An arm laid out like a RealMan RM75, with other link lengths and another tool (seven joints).
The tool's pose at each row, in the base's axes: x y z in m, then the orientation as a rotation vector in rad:
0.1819, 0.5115, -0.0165, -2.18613, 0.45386, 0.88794
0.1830, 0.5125, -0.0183, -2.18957, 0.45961, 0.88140
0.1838, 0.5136, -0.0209, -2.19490, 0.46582, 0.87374
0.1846, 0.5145, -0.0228, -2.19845, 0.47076, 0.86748
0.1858, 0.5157, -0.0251, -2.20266, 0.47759, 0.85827
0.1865, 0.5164, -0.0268, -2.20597, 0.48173, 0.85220
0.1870, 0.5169, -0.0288, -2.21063, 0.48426, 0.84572
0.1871, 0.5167, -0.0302, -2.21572, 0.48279, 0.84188
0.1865, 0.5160, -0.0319, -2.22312, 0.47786, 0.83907
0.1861, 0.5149, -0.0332, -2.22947, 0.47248, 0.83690
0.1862, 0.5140, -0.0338, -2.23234, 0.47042, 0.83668
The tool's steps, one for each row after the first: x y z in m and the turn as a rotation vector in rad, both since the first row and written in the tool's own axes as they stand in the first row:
0.0020, -0.0004, 0.0011, 0.00028, 0.00708, 0.00197
0.0044, -0.0003, 0.0029, -0.00064, 0.01572, 0.00404
0.0062, -0.0004, 0.0041, -0.00073, 0.02243, 0.00557
0.0086, -0.0008, 0.0056, -0.00007, 0.03176, 0.00741
0.0103, -0.0008, 0.0067, -0.00018, 0.03801, 0.00843
0.0121, -0.0004, 0.0078, -0.00156, 0.04454, 0.00831
0.0131, 0.0004, 0.0083, -0.00484, 0.04839, 0.00638
0.0140, 0.0020, 0.0089, -0.01101, 0.05143, 0.00265
0.0147, 0.0036, 0.0090, -0.01657, 0.05355, -0.00127
0.0152, 0.0045, 0.0085, -0.01931, 0.05416, -0.00249

